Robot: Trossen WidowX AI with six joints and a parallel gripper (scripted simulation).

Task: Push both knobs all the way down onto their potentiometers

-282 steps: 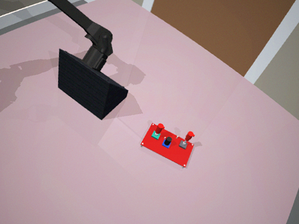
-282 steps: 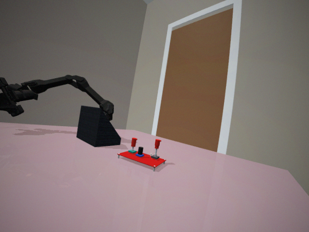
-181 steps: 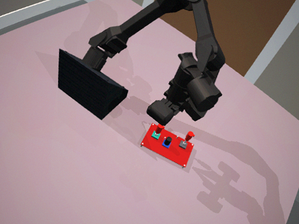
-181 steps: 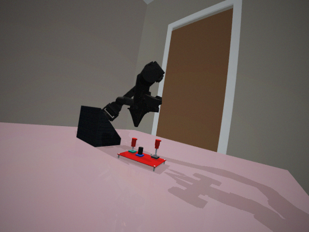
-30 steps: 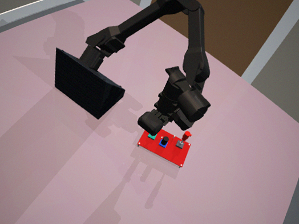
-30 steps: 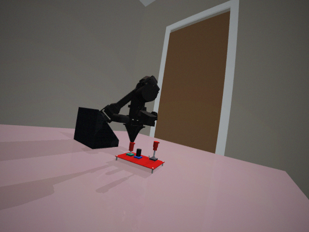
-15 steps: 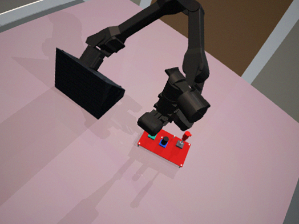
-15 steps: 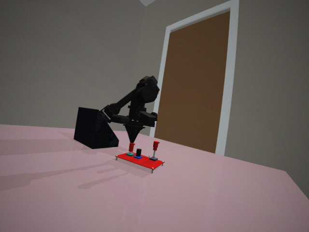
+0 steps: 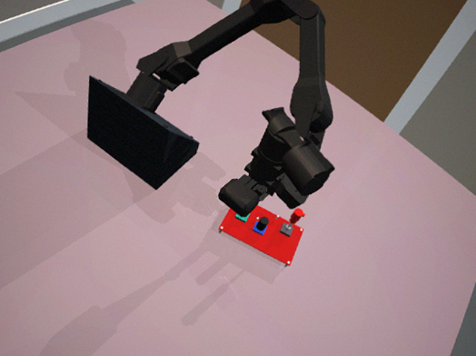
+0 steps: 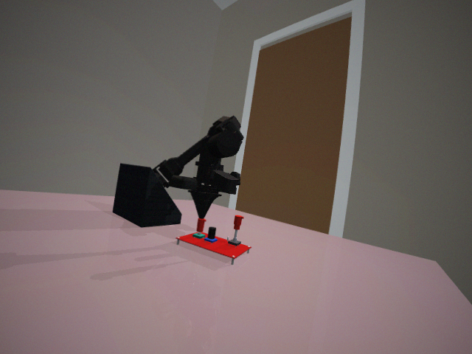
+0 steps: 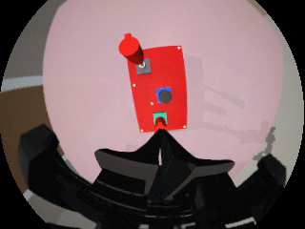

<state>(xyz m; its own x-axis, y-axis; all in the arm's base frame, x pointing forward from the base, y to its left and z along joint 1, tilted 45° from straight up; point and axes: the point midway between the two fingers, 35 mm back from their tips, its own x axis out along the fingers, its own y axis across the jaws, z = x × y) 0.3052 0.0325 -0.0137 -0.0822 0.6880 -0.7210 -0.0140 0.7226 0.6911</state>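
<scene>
My gripper tip is now 30 mm above the green potentiometer.
</scene>
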